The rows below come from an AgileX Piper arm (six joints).
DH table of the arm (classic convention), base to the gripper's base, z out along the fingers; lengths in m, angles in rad. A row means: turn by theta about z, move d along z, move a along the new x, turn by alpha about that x. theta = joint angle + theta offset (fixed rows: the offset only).
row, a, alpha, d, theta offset
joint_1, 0, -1.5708, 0.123, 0
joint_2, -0.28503, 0, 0, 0.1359
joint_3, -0.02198, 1.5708, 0, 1.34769
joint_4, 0, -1.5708, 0.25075, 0
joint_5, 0, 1.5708, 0, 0
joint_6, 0, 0, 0.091, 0
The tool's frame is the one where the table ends.
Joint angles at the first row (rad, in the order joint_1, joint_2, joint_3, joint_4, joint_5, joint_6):
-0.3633, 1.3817, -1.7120, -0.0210, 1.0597, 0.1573
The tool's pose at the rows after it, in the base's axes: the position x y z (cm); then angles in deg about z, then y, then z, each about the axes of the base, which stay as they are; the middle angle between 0 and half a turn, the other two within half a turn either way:
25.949 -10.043 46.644 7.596 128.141 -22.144
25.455 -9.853 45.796 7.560 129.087 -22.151
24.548 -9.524 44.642 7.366 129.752 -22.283
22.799 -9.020 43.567 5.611 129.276 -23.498
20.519 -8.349 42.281 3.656 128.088 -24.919
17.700 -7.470 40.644 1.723 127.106 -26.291
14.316 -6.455 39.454 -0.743 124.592 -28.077
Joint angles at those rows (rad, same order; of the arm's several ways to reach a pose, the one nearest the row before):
-0.3633, 1.3747, -1.6751, -0.0210, 1.0535, 0.1573
-0.3633, 1.3476, -1.6182, -0.0210, 1.0402, 0.1573
-0.3633, 1.3011, -1.5313, -0.0232, 1.0114, 0.1573
-0.3633, 1.2240, -1.4217, -0.0439, 0.9714, 0.1524
-0.3633, 1.1245, -1.2923, -0.0707, 0.9223, 0.1508
-0.3633, 1.0038, -1.1500, -0.0984, 0.8857, 0.1502
-0.3632, 0.8605, -1.0257, -0.1372, 0.8646, 0.1487

